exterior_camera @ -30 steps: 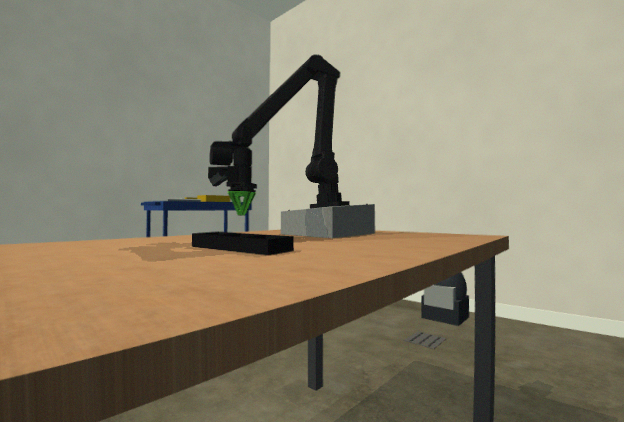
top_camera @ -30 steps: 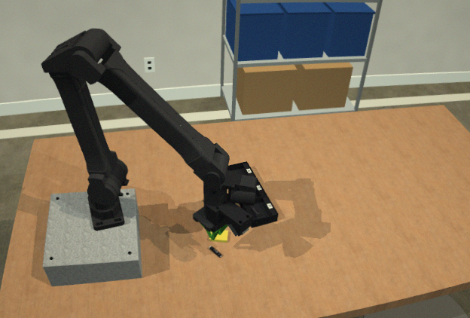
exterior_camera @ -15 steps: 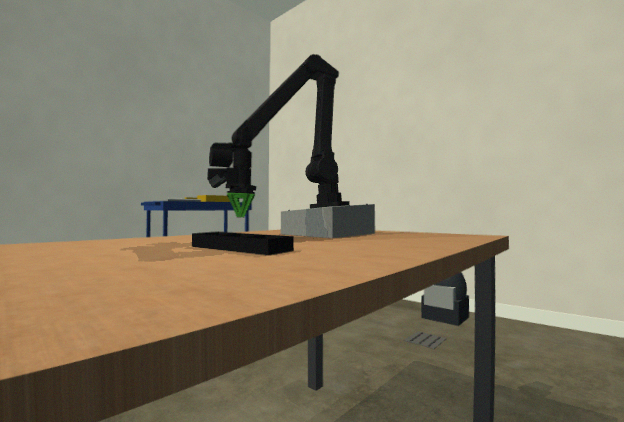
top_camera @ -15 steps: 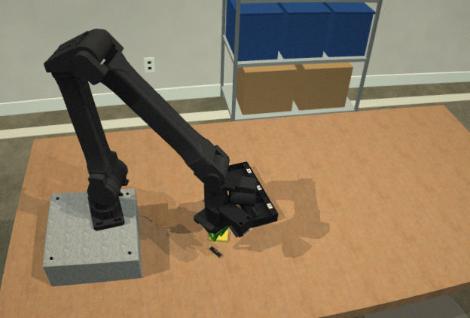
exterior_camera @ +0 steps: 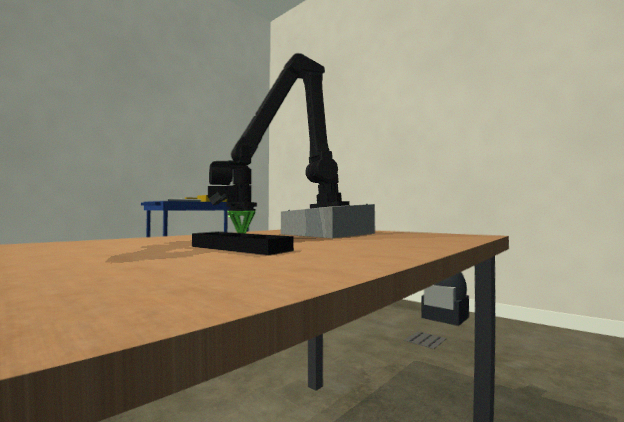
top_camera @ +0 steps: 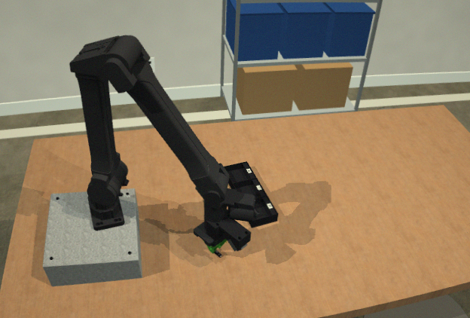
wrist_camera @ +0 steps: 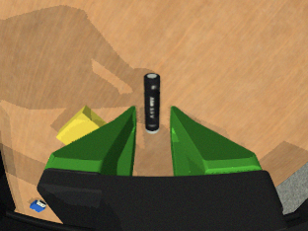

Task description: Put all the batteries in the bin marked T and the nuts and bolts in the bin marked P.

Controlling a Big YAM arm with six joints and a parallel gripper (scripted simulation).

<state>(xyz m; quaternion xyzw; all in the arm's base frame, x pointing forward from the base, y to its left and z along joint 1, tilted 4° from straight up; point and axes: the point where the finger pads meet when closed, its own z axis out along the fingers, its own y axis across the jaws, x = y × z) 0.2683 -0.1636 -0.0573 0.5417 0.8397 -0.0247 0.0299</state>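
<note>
Right now the black battery is 20 mm below my hand. Also, from my hand: yellow block 50 mm to the left, 30 mm ahead, 20 mm below; then dark bolt 170 mm ahead, 90 mm to the left, 10 mm below; then white domino 110 mm to the left, 30 mm ahead, 20 mm below.
</note>
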